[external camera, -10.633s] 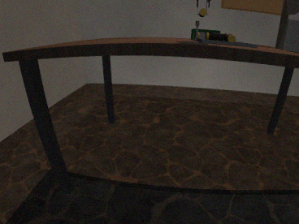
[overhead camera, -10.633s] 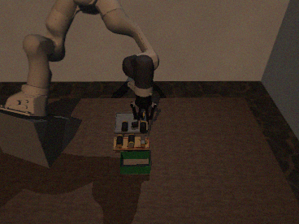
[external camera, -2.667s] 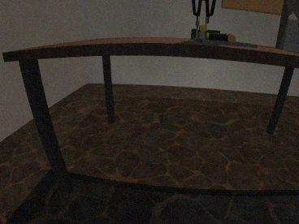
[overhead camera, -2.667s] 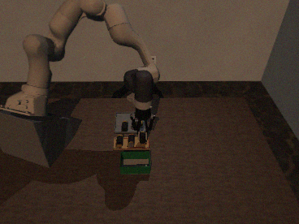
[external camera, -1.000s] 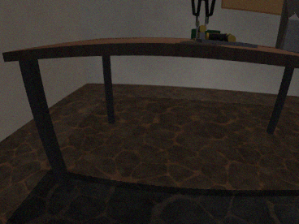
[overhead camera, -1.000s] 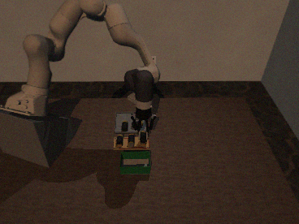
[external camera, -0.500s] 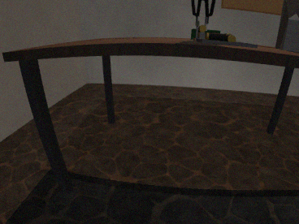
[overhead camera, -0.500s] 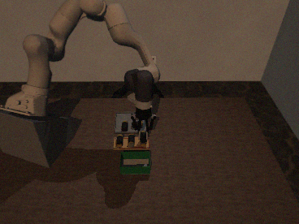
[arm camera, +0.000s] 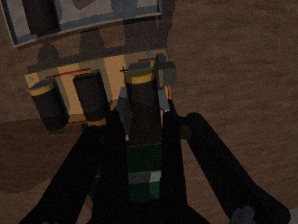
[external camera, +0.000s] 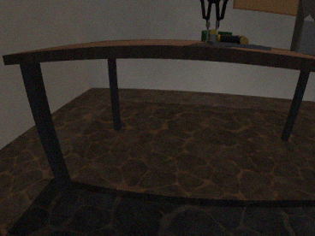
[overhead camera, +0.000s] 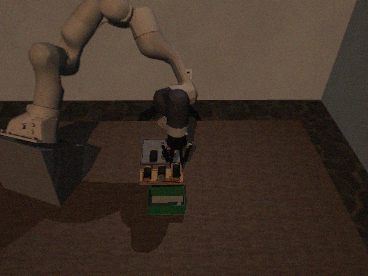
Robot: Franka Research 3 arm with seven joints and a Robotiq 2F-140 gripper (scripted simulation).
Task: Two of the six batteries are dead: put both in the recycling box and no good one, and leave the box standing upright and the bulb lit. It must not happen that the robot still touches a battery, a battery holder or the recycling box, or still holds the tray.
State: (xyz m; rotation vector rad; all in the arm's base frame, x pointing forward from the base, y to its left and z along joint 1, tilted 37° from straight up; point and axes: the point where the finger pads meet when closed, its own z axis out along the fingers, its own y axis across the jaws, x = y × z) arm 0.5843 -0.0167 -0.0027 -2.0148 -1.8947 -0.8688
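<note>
Now: the yellow bulb 2 cm ahead of my hand, 4 cm to the left of it and 1 cm above it. From my hand the other things lie so: grey tray: 7 cm behind, 17 cm to the left, 7 cm below; green recycling box: 4 cm behind, 16 cm to the right, 5 cm below.
</note>
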